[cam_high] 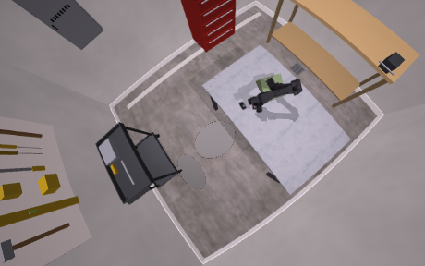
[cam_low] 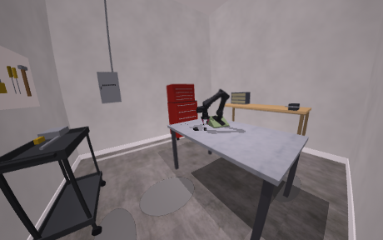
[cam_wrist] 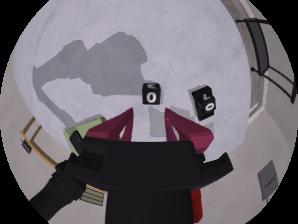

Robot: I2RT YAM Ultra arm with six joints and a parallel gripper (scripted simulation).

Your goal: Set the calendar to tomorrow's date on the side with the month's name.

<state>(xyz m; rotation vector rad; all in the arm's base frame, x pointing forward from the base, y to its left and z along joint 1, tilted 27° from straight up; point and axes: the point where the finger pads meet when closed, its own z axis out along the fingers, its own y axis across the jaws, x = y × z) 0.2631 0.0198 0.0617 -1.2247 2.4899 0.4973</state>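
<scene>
The black calendar cube is 6 cm below my hand.
</scene>
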